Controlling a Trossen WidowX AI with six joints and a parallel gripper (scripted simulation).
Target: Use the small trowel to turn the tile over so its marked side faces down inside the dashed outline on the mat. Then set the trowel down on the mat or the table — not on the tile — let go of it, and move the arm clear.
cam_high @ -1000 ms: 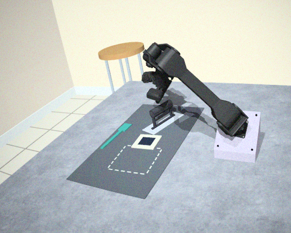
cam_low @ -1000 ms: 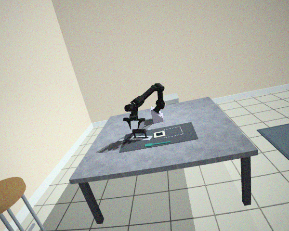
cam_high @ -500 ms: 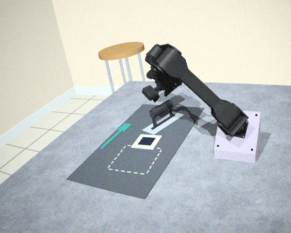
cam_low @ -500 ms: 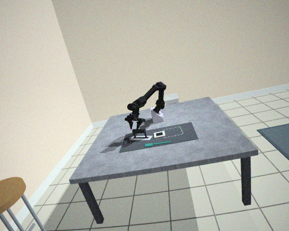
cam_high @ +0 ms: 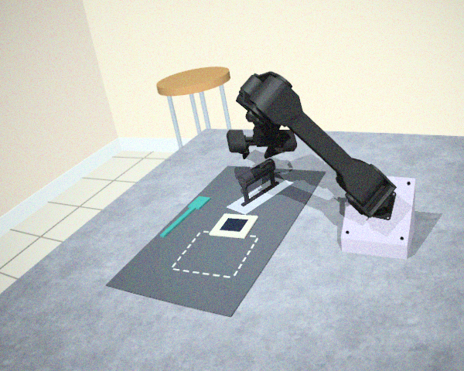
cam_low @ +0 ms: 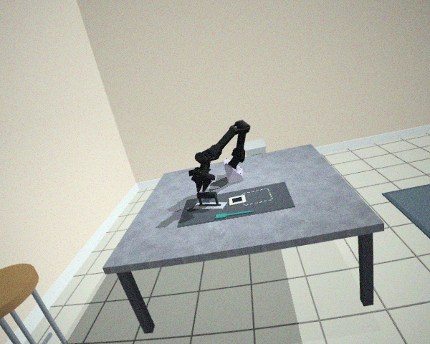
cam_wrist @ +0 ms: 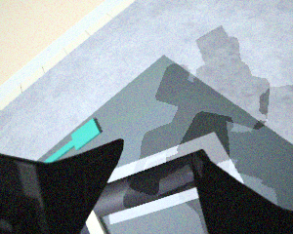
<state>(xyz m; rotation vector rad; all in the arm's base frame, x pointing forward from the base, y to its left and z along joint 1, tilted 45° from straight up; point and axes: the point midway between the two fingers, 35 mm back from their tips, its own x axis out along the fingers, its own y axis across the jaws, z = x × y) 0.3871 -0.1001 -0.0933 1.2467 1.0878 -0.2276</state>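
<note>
Right now the cream tile is 200 mm to the left of my gripper tip, 100 mm below it and 30 mm behind it. Round my gripper tip: teal trowel 170 mm to the left, 130 mm ahead, 100 mm below; dark mat 180 mm to the left, 120 mm below, 10 mm behind.
</note>
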